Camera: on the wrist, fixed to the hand. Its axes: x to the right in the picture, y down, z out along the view.
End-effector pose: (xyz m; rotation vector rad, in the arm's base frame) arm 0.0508 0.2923 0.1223 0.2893 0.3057 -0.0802
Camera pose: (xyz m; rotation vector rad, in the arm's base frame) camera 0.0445 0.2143 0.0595 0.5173 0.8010 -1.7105
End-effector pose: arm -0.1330 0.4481 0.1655 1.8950 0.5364 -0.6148
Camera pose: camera -0.1710 0.5175 0.1037 -1.5711 -2.1778 1.3944
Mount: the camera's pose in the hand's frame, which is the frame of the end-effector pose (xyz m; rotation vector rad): 0.0160 -0.0922 -0.0363 0.5226 0.3439 -1.5898
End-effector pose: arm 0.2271 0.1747 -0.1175 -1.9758 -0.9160 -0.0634
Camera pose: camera 0.1922 0.1832 -0.0238 -0.3721 -1.7786 -0.9029
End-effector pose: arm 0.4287 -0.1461 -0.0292 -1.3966 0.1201 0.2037
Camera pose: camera 0.4653 -0.1954 0.0502 -0.6649 -0.6160 -1.2935
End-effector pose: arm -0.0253 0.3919 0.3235 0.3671 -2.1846 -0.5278
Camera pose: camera 0.0010 0.2961 0.3094 2.3049 -1.2529 -0.5762
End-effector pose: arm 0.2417 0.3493 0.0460 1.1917 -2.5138 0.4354
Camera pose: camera 0.3103 0.2972 0.0976 2.4674 -0.6143 0.6885
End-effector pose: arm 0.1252 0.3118 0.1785 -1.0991 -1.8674 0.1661
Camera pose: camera 0.0935 0.2579 0.2570 0.7898 -1.7059 -0.4098
